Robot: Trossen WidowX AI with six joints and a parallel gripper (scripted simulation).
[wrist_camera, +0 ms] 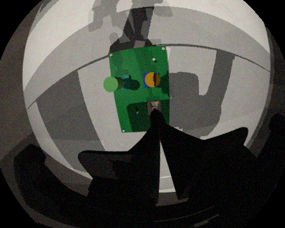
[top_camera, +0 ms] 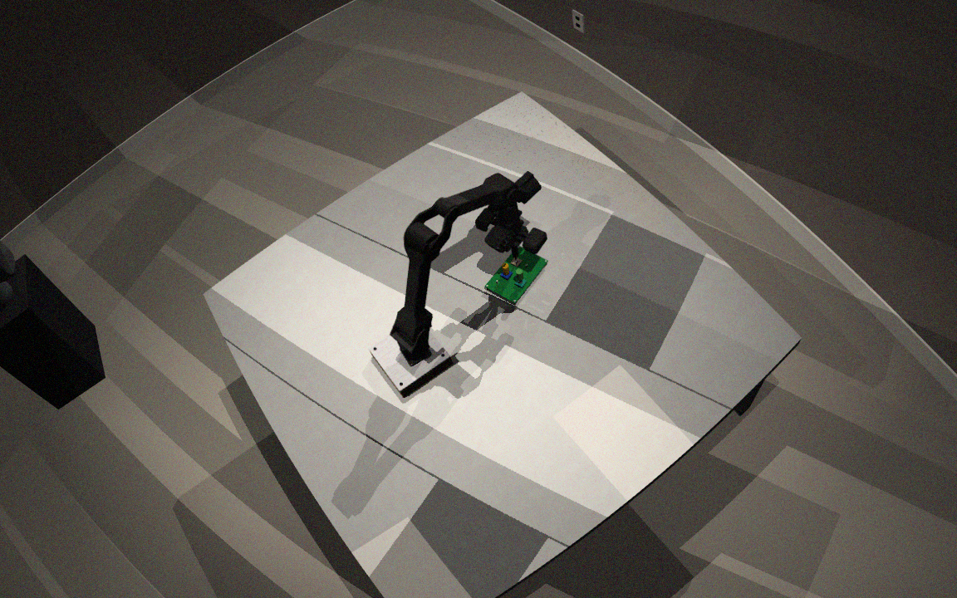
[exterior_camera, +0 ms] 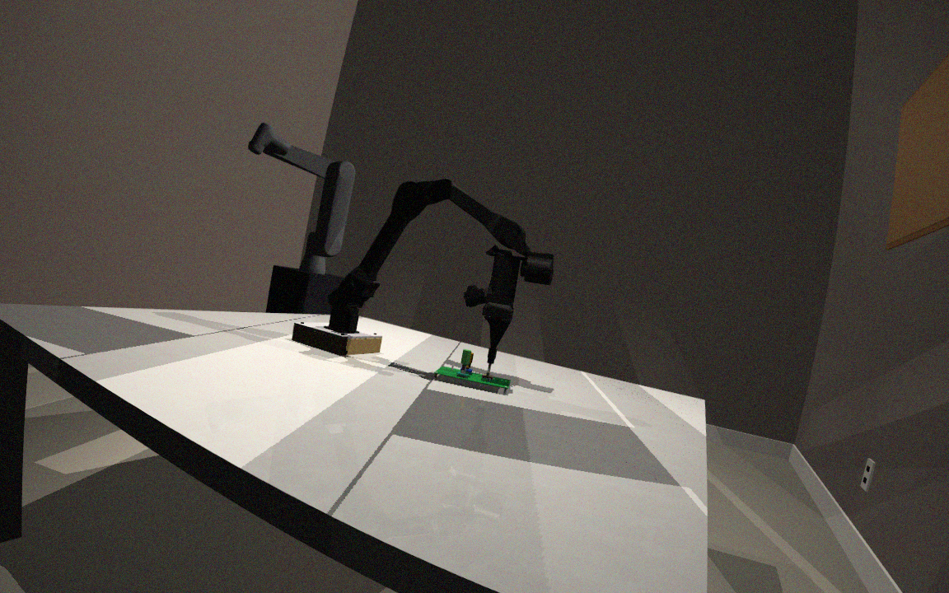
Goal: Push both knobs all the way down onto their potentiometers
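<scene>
My gripper tip is now 40 mm past the orange knob, 40 mm above it and 20 mm to the left of it. Also, from my gripper tip: black knob: 20 mm below.
</scene>
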